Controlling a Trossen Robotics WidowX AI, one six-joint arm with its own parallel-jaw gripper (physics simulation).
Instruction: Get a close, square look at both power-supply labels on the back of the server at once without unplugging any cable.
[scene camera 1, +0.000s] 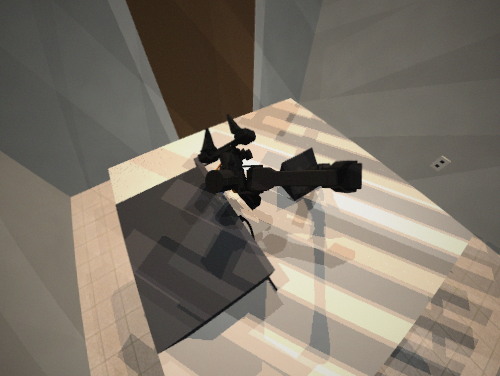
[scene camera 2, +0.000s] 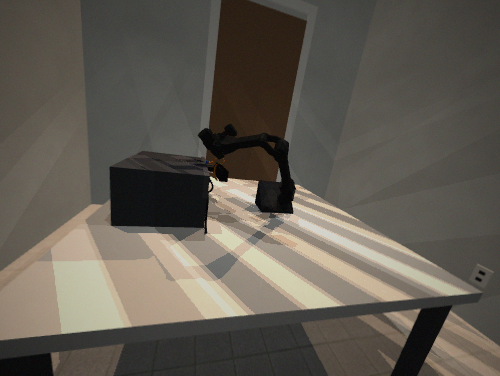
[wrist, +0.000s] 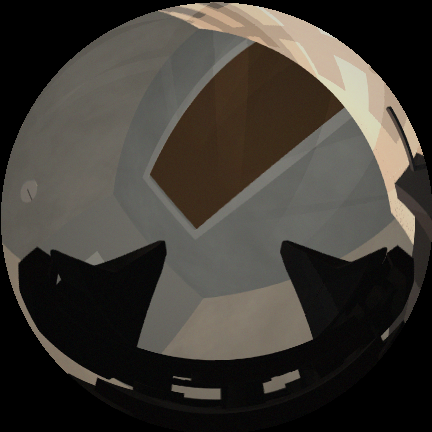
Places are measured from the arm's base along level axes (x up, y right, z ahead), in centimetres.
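Pixels of known places: gripper, fingertip midpoint: (scene camera 1: 217, 121) (scene camera 2: 221, 129) (wrist: 224, 247); arm's base at its link origin: (scene camera 2: 283, 198).
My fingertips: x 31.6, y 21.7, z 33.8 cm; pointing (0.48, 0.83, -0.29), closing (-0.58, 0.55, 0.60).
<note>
For each thing: its top centre in the pictures, then the offset to it from my fingertips. "spot": a spot on its surface instead.
- orange wire at a spot on its surface: (scene camera 2: 216, 171) spot: dx -21.2, dy -10.4, dz +3.0 cm
- black block at a spot on its surface: (scene camera 2: 222, 174) spot: dx -22.7, dy -9.9, dz -0.6 cm
The server (scene camera 1: 185, 255) (scene camera 2: 157, 197) is a large dark box on the table; part of it shows at the right edge of the wrist view (wrist: 422, 192). Its cabled back faces the arm's side. A black cable (scene camera 1: 250, 227) (scene camera 2: 210, 186) loops out from that side, and orange wire (scene camera 2: 216, 171) and a black block (scene camera 2: 222, 174) show beside it in scene camera 2. My gripper (scene camera 1: 218, 123) (scene camera 2: 217, 132) (wrist: 224, 247) is open and empty, raised above the server's far back corner, with its fingers pointing toward the door side. The power-supply labels cannot be made out in any view.
The arm's dark base block (scene camera 1: 305, 162) (scene camera 2: 269, 197) stands on the table (scene camera 1: 350, 295) (scene camera 2: 200, 326), apart from the server. A thin dark bar (wrist: 400, 132) sticks out near the server in the wrist view. Beyond the table is a brown door (scene camera 1: 210, 60) (scene camera 2: 255, 90) (wrist: 240, 130).
</note>
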